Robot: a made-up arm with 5 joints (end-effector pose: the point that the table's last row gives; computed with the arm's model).
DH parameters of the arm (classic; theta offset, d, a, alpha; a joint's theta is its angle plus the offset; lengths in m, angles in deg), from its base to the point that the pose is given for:
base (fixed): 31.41 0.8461 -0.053 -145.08
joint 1: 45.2 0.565 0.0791 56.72
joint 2: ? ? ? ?
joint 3: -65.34 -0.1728 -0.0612 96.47
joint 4: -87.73 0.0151 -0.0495 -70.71
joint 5: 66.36 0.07 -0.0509 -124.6
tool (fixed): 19.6 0.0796 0 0
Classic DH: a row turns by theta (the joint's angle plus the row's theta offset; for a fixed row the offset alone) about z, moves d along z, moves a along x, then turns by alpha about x.
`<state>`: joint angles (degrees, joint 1 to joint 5).
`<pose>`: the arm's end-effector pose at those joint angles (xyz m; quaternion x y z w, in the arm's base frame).
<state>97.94 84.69 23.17 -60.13 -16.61</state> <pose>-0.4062 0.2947 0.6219 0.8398 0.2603 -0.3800 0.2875</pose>
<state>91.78 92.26 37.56 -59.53 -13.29</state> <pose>-0.4131 0.2670 0.6112 0.8878 0.2335 -0.2700 0.2905</pose>
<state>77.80 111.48 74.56 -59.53 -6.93</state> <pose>-0.4060 0.2153 0.5777 0.9632 0.0779 -0.0198 0.2563</pose>
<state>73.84 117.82 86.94 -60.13 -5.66</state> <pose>-0.3950 0.2049 0.5672 0.9713 0.0019 0.0494 0.2326</pose>
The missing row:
joint 2: -24.13 -0.2549 -0.0364 96.48
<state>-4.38 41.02 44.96 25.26 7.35</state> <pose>-0.3135 -0.0168 0.4284 -0.2816 0.1576 0.5611 0.7622</pose>
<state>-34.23 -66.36 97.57 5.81 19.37</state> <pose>0.0547 -0.0201 0.3071 -0.5680 -0.6702 0.4724 0.0709</pose>
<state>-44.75 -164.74 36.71 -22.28 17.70</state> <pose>0.0748 0.0597 0.4629 0.2896 0.9462 0.1426 0.0251</pose>
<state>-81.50 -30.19 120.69 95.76 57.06</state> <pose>0.2685 0.2920 0.3428 -0.2308 0.8048 0.1139 0.5348</pose>
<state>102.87 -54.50 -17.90 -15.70 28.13</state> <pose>-0.4898 0.2271 0.4806 -0.6273 0.1742 -0.3946 0.6484</pose>
